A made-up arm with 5 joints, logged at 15 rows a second.
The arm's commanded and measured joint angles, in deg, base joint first. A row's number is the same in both.
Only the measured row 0 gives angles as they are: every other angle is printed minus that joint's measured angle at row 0.
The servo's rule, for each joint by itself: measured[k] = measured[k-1] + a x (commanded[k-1-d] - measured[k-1]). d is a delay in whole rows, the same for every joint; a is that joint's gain. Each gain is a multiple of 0.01, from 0.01 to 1. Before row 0 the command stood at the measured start. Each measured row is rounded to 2 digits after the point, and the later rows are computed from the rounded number. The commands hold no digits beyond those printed.
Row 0, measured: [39.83 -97.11 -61.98 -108.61 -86.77]
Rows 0 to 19, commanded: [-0.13 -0.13 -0.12 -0.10 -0.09]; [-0.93 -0.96 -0.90 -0.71 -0.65]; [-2.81 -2.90 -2.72 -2.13 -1.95]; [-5.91 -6.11 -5.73 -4.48 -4.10]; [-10.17 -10.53 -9.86 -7.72 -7.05]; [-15.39 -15.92 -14.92 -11.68 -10.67]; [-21.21 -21.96 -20.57 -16.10 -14.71]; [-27.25 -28.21 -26.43 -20.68 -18.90]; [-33.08 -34.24 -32.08 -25.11 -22.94]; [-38.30 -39.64 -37.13 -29.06 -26.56]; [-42.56 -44.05 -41.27 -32.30 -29.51]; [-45.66 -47.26 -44.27 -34.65 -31.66]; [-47.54 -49.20 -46.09 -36.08 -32.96]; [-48.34 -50.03 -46.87 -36.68 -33.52]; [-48.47 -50.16 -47.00 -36.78 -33.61]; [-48.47 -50.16 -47.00 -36.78 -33.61]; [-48.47 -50.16 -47.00 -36.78 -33.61]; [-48.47 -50.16 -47.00 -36.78 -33.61]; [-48.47 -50.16 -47.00 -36.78 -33.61]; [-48.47 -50.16 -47.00 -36.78 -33.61]
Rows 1 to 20, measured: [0.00 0.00 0.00 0.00 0.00]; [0.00 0.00 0.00 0.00 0.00]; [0.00 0.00 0.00 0.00 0.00]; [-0.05 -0.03 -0.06 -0.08 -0.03]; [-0.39 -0.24 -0.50 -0.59 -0.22]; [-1.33 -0.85 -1.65 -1.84 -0.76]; [-3.12 -2.06 -3.77 -3.98 -1.80]; [-5.87 -4.01 -6.94 -7.01 -3.43]; [-9.58 -6.75 -11.09 -10.79 -5.67]; [-14.12 -10.25 -16.02 -15.09 -8.47]; [-19.24 -14.38 -21.43 -19.62 -11.70]; [-24.64 -18.95 -26.97 -24.07 -15.18]; [-29.97 -23.71 -32.25 -28.11 -18.71]; [-34.88 -28.39 -36.94 -31.50 -22.06]; [-39.08 -32.73 -40.75 -34.05 -25.04]; [-42.38 -36.52 -43.53 -35.69 -27.50]; [-44.70 -39.63 -45.27 -36.49 -29.37]; [-46.17 -42.05 -46.17 -36.72 -30.68]; [-47.07 -43.92 -46.60 -36.77 -31.59]; [-47.62 -45.36 -46.81 -36.78 -32.22]
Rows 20 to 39, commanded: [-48.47 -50.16 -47.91 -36.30 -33.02]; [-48.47 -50.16 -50.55 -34.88 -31.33]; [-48.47 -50.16 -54.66 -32.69 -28.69]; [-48.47 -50.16 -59.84 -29.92 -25.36]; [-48.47 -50.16 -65.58 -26.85 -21.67]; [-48.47 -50.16 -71.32 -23.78 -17.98]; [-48.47 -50.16 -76.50 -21.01 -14.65]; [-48.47 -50.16 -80.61 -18.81 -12.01]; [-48.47 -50.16 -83.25 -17.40 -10.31]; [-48.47 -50.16 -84.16 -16.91 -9.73]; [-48.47 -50.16 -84.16 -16.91 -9.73]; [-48.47 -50.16 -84.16 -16.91 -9.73]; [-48.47 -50.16 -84.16 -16.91 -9.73]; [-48.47 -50.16 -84.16 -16.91 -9.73]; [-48.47 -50.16 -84.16 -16.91 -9.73]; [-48.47 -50.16 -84.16 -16.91 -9.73]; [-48.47 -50.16 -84.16 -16.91 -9.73]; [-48.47 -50.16 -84.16 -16.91 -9.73]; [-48.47 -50.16 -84.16 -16.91 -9.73]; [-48.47 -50.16 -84.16 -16.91 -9.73]
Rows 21 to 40, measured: [-47.95 -46.46 -46.91 -36.78 -32.65]; [-48.15 -47.31 -46.96 -36.78 -32.95]; [-48.27 -47.97 -46.98 -36.78 -33.15]; [-48.35 -48.47 -47.46 -36.39 -33.11]; [-48.40 -48.86 -49.07 -35.17 -32.56]; [-48.43 -49.16 -51.98 -33.16 -31.36]; [-48.45 -49.39 -56.07 -30.54 -29.50]; [-48.46 -49.57 -61.02 -27.55 -27.07]; [-48.46 -49.71 -66.38 -24.50 -24.25]; [-48.46 -49.81 -71.64 -21.67 -21.27]; [-48.46 -49.89 -76.30 -19.35 -18.40]; [-48.46 -49.95 -79.91 -17.77 -15.89]; [-48.46 -50.00 -82.12 -17.07 -13.98]; [-48.46 -50.04 -83.18 -16.94 -12.66]; [-48.46 -50.07 -83.69 -16.92 -11.75]; [-48.46 -50.09 -83.93 -16.91 -11.12]; [-48.46 -50.11 -84.05 -16.91 -10.69]; [-48.46 -50.12 -84.11 -16.91 -10.39]; [-48.46 -50.13 -84.14 -16.91 -10.19]; [-48.46 -50.14 -84.15 -16.91 -10.05]
